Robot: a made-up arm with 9 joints. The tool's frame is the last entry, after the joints.
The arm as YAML. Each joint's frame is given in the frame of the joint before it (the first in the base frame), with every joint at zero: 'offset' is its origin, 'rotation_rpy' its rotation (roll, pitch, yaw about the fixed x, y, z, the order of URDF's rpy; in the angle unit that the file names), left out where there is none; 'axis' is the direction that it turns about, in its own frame. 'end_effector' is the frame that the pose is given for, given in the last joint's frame.
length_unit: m
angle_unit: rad
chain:
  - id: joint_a
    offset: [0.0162, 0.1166, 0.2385]
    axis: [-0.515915, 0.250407, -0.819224]
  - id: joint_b
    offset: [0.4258, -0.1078, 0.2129]
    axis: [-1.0, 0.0, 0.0]
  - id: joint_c
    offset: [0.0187, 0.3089, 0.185]
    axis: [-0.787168, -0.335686, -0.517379]
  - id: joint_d
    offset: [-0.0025, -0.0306, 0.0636]
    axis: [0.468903, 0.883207, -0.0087]
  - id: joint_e
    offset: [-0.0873, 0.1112, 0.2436]
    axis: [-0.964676, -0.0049, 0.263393]
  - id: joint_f
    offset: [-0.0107, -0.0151, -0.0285]
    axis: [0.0, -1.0, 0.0]
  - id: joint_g
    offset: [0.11, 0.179, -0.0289]
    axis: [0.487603, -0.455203, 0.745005]
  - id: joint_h
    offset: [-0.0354, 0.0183, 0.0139]
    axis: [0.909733, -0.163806, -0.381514]
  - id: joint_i
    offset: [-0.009, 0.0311, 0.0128]
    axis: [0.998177, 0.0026, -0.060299]
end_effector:
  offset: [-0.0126, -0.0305, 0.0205]
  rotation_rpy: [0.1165, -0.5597, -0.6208]
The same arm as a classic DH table. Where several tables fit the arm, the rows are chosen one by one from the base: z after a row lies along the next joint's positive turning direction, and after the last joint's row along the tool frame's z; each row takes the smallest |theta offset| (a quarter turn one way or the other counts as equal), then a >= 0, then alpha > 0; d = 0 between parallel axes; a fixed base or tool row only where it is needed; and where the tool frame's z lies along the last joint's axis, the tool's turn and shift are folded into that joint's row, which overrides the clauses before.
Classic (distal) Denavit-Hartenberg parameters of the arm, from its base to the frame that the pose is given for. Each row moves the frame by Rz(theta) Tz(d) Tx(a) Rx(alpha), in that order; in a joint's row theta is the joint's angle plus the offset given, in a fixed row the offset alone. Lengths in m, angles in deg.
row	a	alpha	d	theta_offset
base (fixed)	0.112	-145.01	0.2904	64.11
joint_a	-0.0409	58.94	-0.2111	-30.65
joint_b	0.1584	-38.08	0.1098	49.97
joint_c	-0.0369	131.38	-0.5947	83.61
joint_d	-0.1957	-117.32	0.0805	61.18
joint_e	0.0303	-89.72	0.2222	7.44
joint_f	0.1079	-62.92	-0.1823	72.07
joint_g	0.0103	76.47	0.0344	86.2
joint_h	0.0222	-21.46	-0.1075	-51.2
joint_i	-0.0345	-123.08	0.0475	12.25
tool (fixed)	0	0	0.0135	-128.61

